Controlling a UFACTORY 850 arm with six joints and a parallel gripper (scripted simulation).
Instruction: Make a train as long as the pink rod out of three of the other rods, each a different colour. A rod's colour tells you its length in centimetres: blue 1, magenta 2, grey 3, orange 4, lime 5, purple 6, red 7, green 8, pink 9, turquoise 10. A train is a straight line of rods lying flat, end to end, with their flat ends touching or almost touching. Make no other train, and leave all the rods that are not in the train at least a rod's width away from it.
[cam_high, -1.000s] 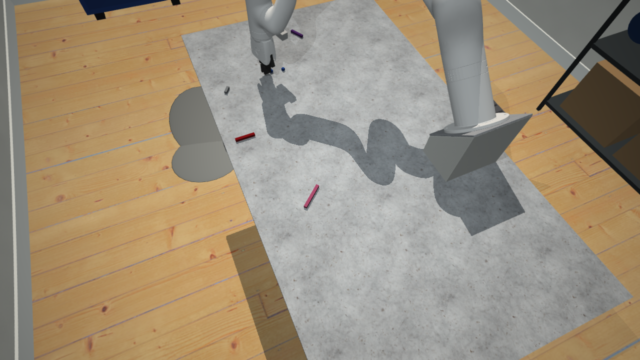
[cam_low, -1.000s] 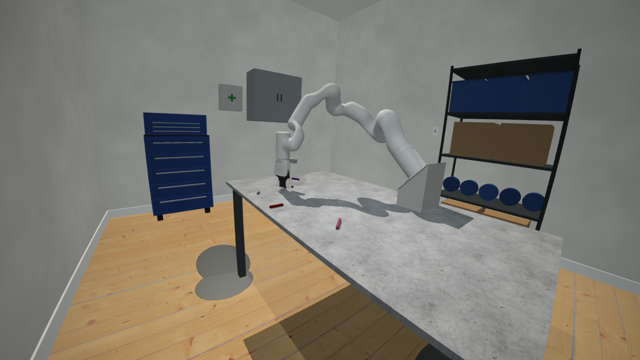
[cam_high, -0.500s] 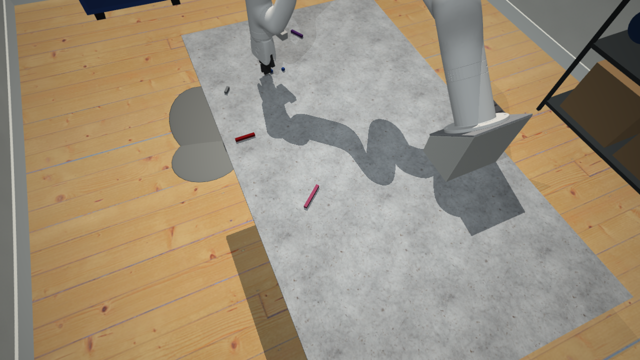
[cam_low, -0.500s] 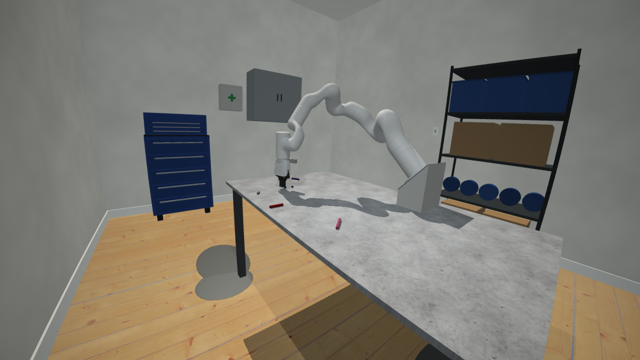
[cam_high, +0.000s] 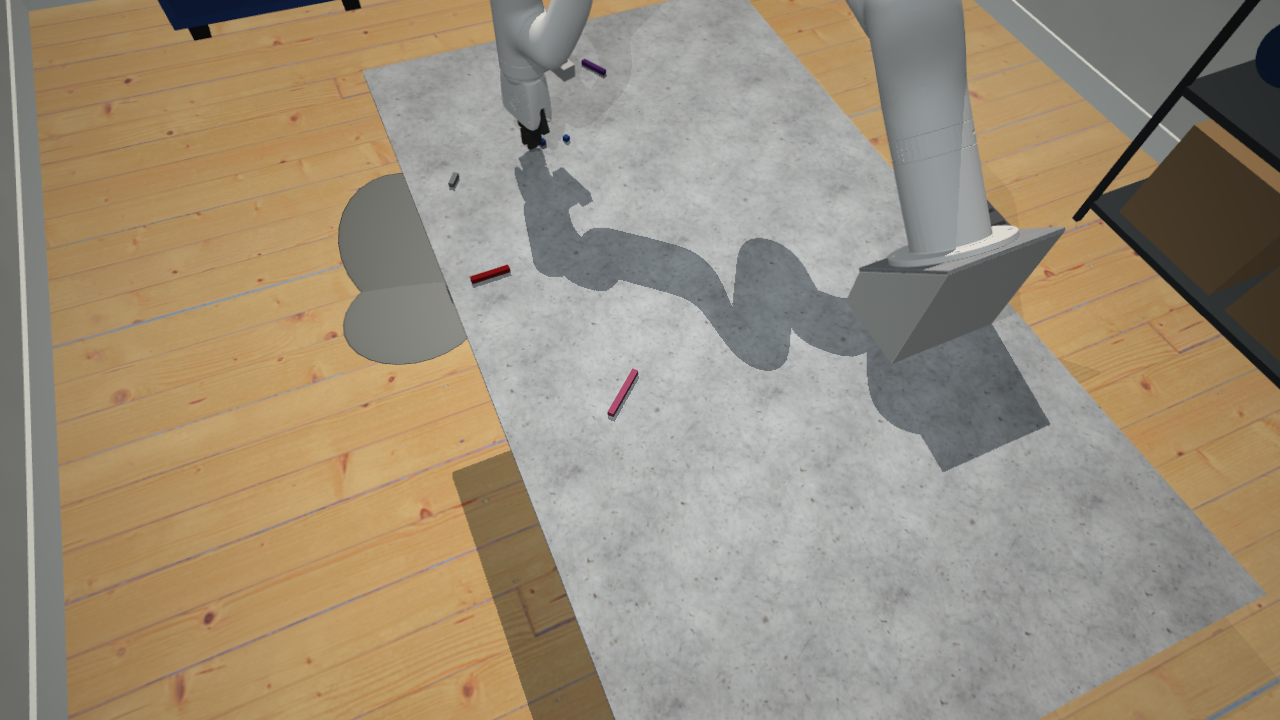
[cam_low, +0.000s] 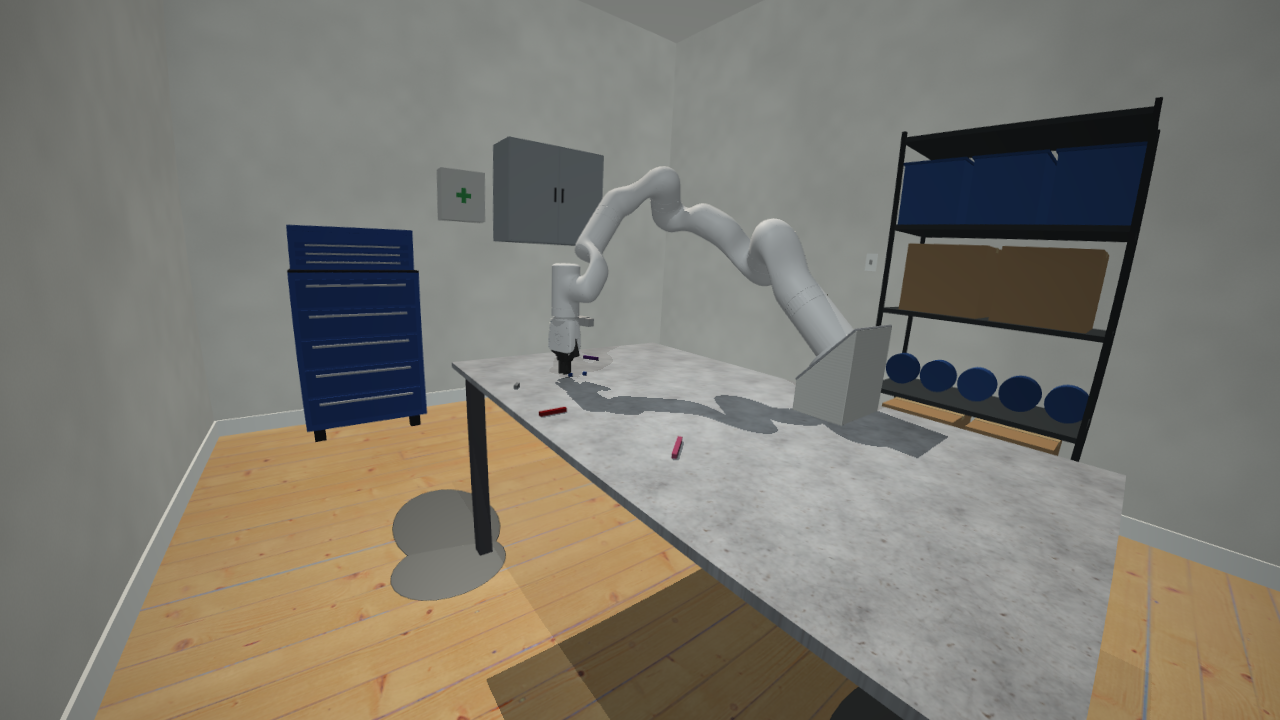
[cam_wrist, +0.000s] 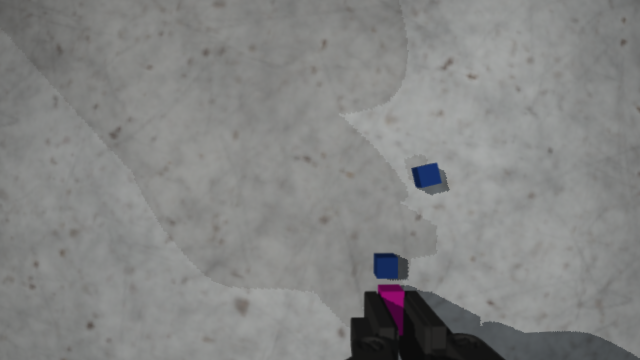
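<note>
Now: hand 23 cm past the purple rod, 16 cm to the left of it and 3 cm above it. From my hand the other things lie so: magenta rod: 2 cm below, 1 cm behind; then grey rod: 17 cm ahead, 3 cm below, 1 cm to the left; then red rod: 25 cm to the left, 21 cm ahead, 3 cm below.
</note>
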